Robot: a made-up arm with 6 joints. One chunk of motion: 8 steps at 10 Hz.
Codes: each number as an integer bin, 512 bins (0 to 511) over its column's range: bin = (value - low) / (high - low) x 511, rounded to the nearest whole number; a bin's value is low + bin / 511 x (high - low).
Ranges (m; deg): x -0.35..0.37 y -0.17..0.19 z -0.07..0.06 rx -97..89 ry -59..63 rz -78..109
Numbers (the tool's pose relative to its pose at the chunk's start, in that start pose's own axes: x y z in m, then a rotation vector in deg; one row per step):
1: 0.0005 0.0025 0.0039 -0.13 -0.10 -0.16
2: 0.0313 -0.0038 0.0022 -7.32 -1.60 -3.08
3: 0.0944 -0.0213 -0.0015 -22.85 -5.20 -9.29
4: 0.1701 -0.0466 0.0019 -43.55 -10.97 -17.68
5: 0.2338 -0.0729 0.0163 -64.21 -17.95 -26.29
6: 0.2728 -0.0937 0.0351 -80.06 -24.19 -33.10
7: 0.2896 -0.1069 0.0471 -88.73 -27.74 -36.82
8: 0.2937 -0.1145 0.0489 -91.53 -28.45 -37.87
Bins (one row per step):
1: 249 245 290 266 247 213
2: 271 236 284 246 240 205
3: 315 211 269 204 225 188
4: 369 175 283 147 201 165
5: 414 138 339 90 172 141
6: 442 108 413 47 146 123
7: 454 90 460 23 131 113
8: 457 79 467 15 128 110

